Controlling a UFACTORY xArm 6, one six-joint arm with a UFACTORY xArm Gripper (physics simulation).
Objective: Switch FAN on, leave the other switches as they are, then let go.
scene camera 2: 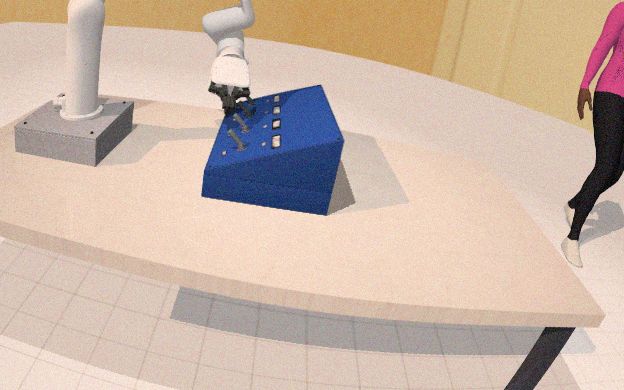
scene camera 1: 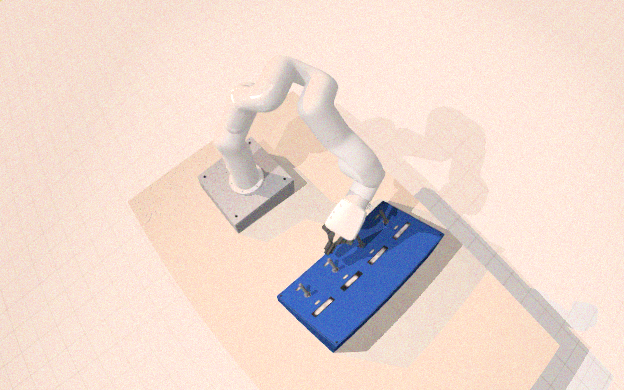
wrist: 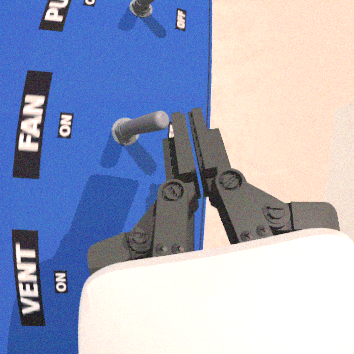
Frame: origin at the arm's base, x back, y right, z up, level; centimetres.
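Seen in the pictures: gripper, fingertip midpoint: [scene camera 2: 228,110] [scene camera 1: 326,253] [wrist: 188,127]; arm's base, origin of the base link: [scene camera 2: 81,112] [scene camera 1: 246,179].
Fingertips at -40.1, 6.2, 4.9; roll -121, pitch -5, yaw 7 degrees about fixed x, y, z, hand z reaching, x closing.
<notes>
Offsets run from my fingertips to a thing's top centre, as dx, dy, dz. "*": to the spot under its first point.
The blue switch panel [scene camera 1: 380,285] [scene camera 2: 280,175] [wrist: 100,60] has a row of grey levers along its low edge. The FAN lever {-3.1, +1.0, -0.2} [scene camera 1: 332,265] [scene camera 2: 241,123] [wrist: 145,123] leans toward its OFF side, away from the ON label {* -8.9, +1.7, -2.3} [wrist: 65,125]. My gripper [scene camera 1: 328,251] [scene camera 2: 228,111] [wrist: 188,127] is shut with nothing between its fingers. Its fingertips are right beside the FAN lever's tip, on the OFF side; whether they touch is unclear. They partly cover the label behind that tip. The VENT lever is hidden under the hand in the wrist view.
The PUMP lever {-1.6, +12.9, -0.2} [scene camera 1: 304,290] [scene camera 2: 237,140] [wrist: 142,6] is on one side of FAN; the VENT lever {-4.6, -10.9, -0.2} [scene camera 1: 360,242] is on the other. The grey robot base [scene camera 1: 220,190] [scene camera 2: 55,142] stands on the table beyond the panel's low edge. A person [scene camera 2: 607,125] is beyond the table.
</notes>
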